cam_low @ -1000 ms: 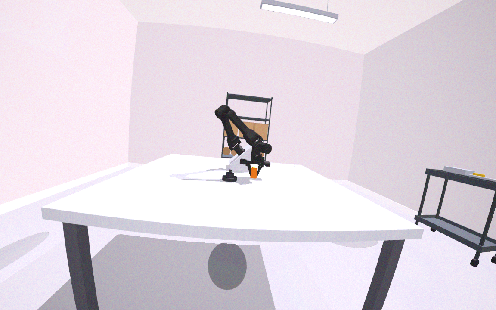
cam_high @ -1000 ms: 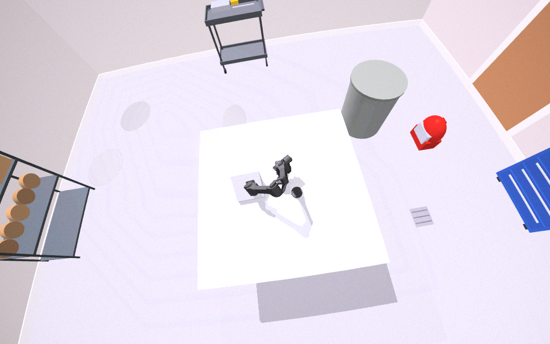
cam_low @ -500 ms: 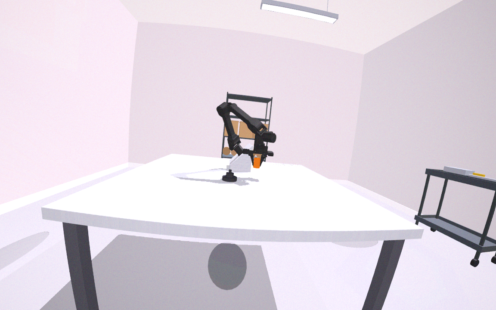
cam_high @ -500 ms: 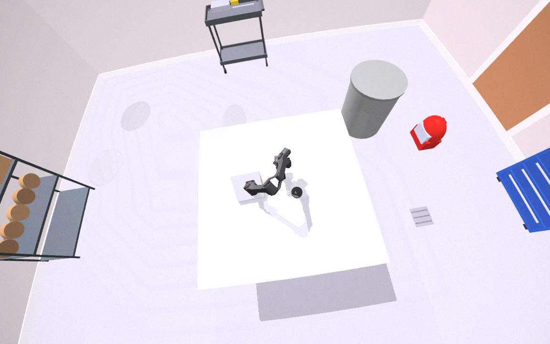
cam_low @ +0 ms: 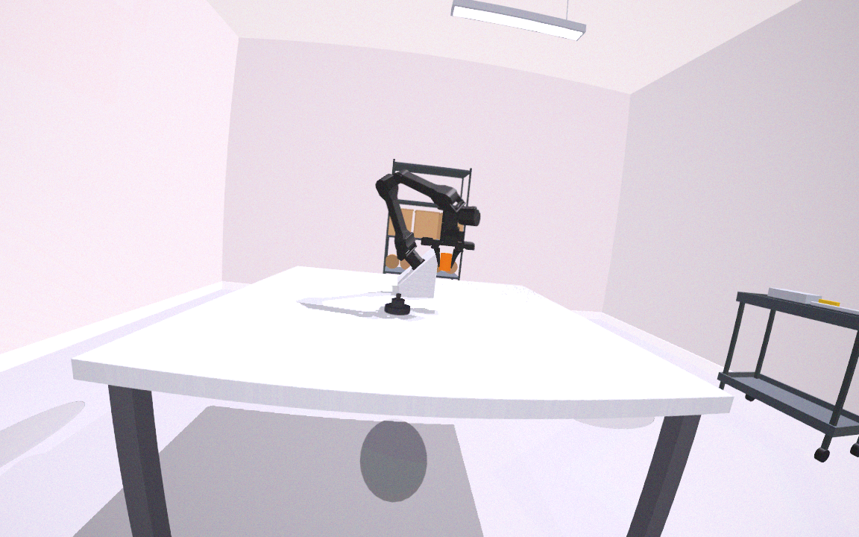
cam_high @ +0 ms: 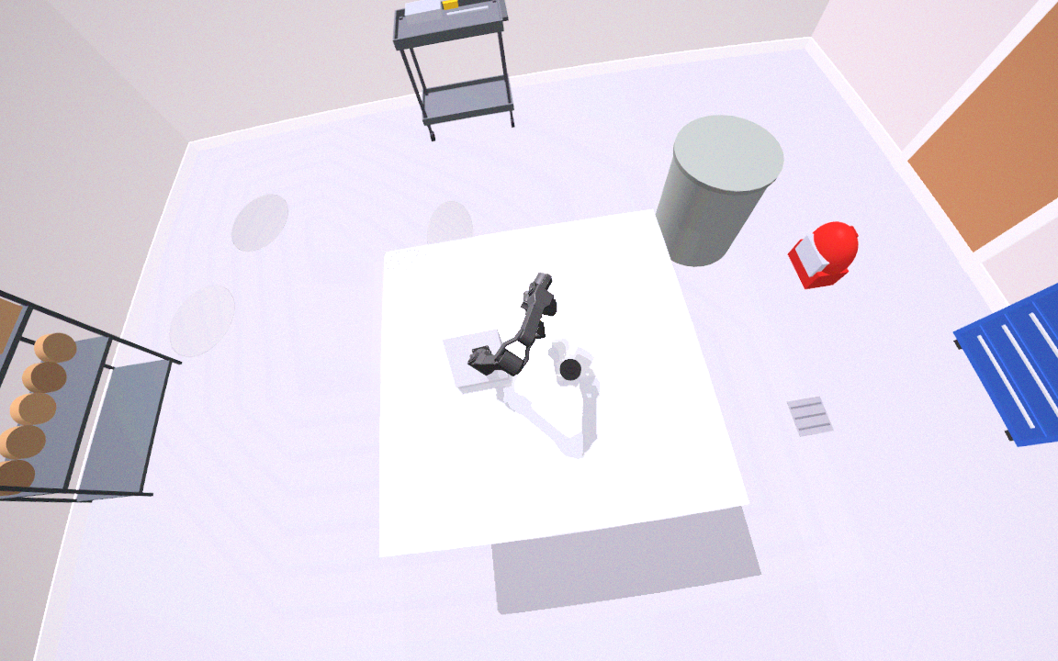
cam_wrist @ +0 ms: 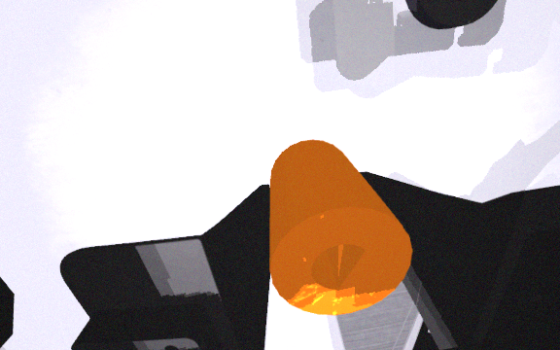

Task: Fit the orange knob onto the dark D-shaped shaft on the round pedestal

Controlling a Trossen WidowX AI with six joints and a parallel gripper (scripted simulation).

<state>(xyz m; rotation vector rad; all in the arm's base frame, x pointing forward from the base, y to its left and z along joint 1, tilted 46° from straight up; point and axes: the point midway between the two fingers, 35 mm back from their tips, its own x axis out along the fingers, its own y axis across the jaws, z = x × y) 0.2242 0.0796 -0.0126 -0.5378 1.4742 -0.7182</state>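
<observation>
Right now my gripper tip is 90 mm short of the dark round pedestal, 160 mm to the left of it and 110 mm above it. From my gripper tip the other things lie so: orange knob (20 mm above).
</observation>
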